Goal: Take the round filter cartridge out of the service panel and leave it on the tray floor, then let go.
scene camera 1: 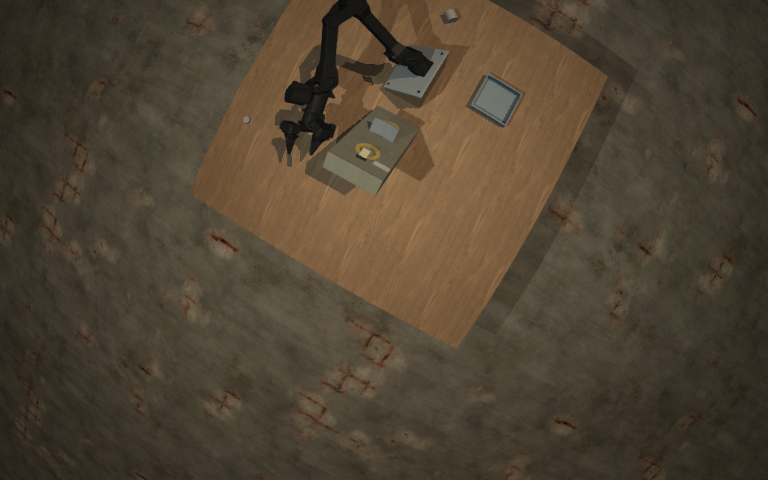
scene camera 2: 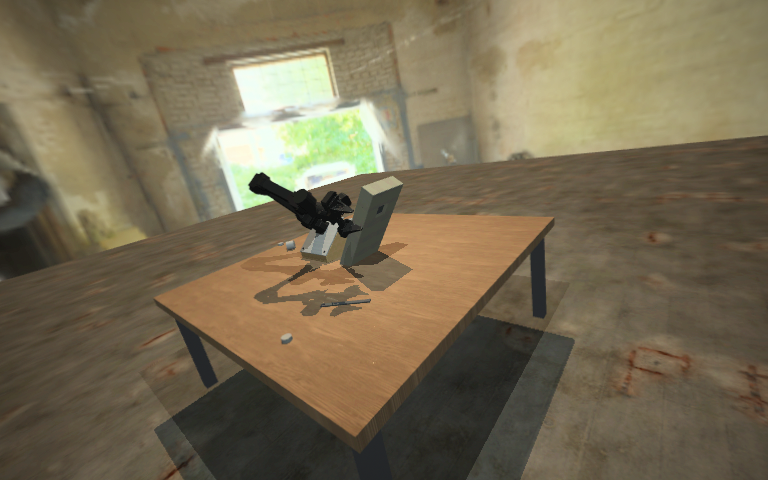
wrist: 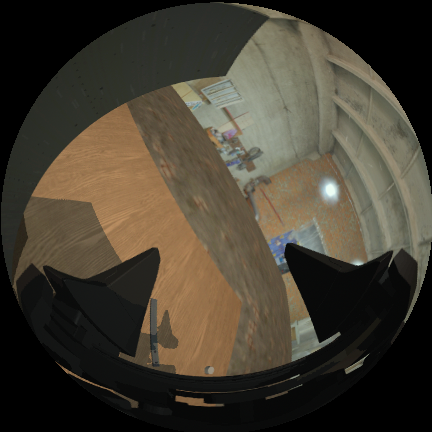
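Observation:
The service panel (scene camera 1: 353,174) (scene camera 2: 373,226) is a tilted grey-green block standing on the table. In scene camera 1 its face shows a yellow ring (scene camera 1: 357,148) around a small cream piece (scene camera 1: 365,152), and a pale flap (scene camera 1: 384,129) partly covering another yellow mark. I cannot tell which part is the round filter cartridge. The tray (scene camera 1: 495,100) is a shallow square with a blue-grey rim, right of the panel in that view. My gripper (scene camera 1: 300,152) (scene camera 2: 355,219) (wrist: 223,253) is open and empty, beside the panel, above the table. A dark surface fills the wrist view's upper left, apparently the panel.
A thin grey rod (scene camera 2: 345,302) (wrist: 154,332) lies on the table (scene camera 1: 407,237) (scene camera 2: 419,283) near the gripper's shadow. A small white disc (scene camera 1: 246,120) (scene camera 2: 286,338) (wrist: 209,370) lies near the edge. A pale cylinder (scene camera 1: 450,15) (scene camera 2: 290,245) lies beyond the arm's base block (scene camera 1: 403,82) (scene camera 2: 320,240).

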